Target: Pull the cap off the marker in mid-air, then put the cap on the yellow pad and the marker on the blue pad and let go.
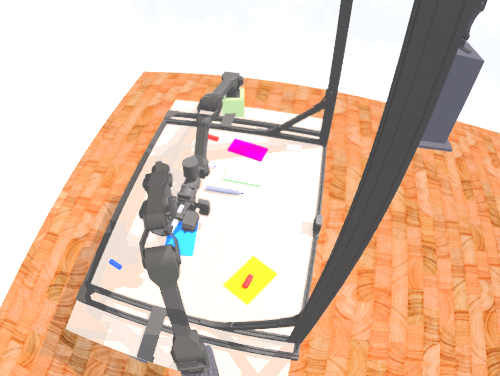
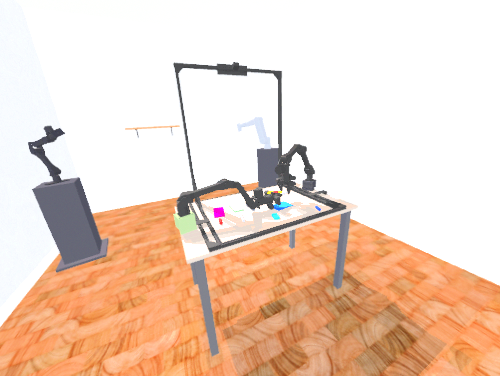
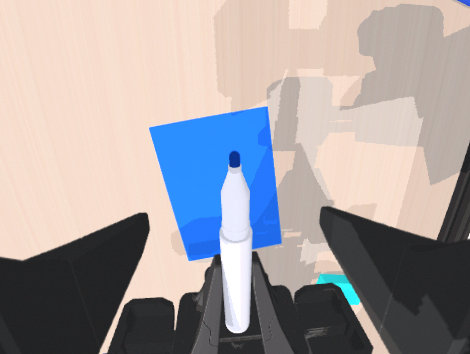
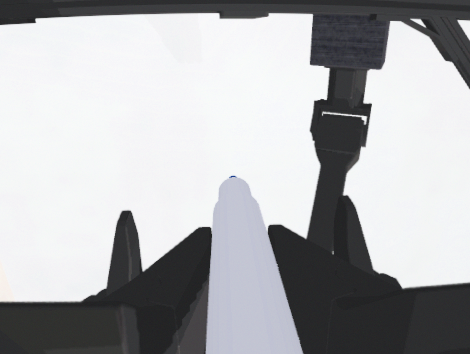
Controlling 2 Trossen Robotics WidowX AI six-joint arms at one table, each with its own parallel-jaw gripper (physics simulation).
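Places are measured from the left arm's base along level axes (x ahead, y left, z up), in millimetres.
Pixels of known places: left gripper, fingertip midpoint: [image 2: 285, 192] [image 3: 235, 218] [image 4: 236, 207]; right gripper, fingertip midpoint: [image 1: 175, 221] [image 2: 281, 194] [image 3: 236, 257] [image 4: 239, 239]; left arm's base at its link origin: [image 1: 196, 363] [image 2: 309, 180] [image 4: 349, 64]; right arm's base at its link origin: [image 1: 233, 93] [image 2: 183, 213].
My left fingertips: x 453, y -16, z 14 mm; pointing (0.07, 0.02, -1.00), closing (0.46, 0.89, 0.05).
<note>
For each thing: its middle in the pictures, then the offset to it from my left fingertips.
- white marker at the middle of its body: [image 4: 239, 240] [image 3: 236, 259] [image 1: 175, 221] 28 mm ahead, 14 mm right, 6 mm down
- yellow pad at the middle of its body: [image 1: 250, 279] 192 mm back, 209 mm right, 101 mm down
- magenta pad at the middle of its body: [image 1: 247, 149] [image 2: 218, 212] 370 mm ahead, 348 mm right, 97 mm down
- blue cylinder at the middle of its body: [image 1: 115, 264] [image 2: 317, 208] 43 mm back, 240 mm left, 91 mm down
- cyan piece at the middle of its body: [image 3: 339, 289] [image 2: 275, 216] 216 mm ahead, 44 mm left, 94 mm down
My right gripper [image 1: 182, 207] [image 3: 236, 257] [image 4: 239, 239] is shut on the white marker [image 1: 180, 209] [image 3: 236, 285] [image 4: 242, 285] and holds it above the table. The marker's tapered front end with a dark blue tip points toward my left gripper; whether a cap is on it is hard to tell. My left gripper [image 3: 235, 218] [image 4: 236, 207] is open, its fingertips apart on either side of the marker's front part without touching it. The blue pad [image 1: 186, 245] [image 2: 282, 205] [image 3: 200, 170] lies beneath. The yellow pad [image 1: 260, 272] bears a red cylinder [image 1: 248, 281].
Another marker [image 1: 224, 190] lies near the table's middle. A magenta pad [image 1: 247, 149] [image 2: 219, 212], a red cylinder [image 1: 213, 137] [image 2: 220, 221], a blue cylinder [image 1: 115, 264] [image 2: 318, 208] and a cyan piece [image 2: 275, 216] [image 3: 337, 286] lie on the table. Dark rails edge it.
</note>
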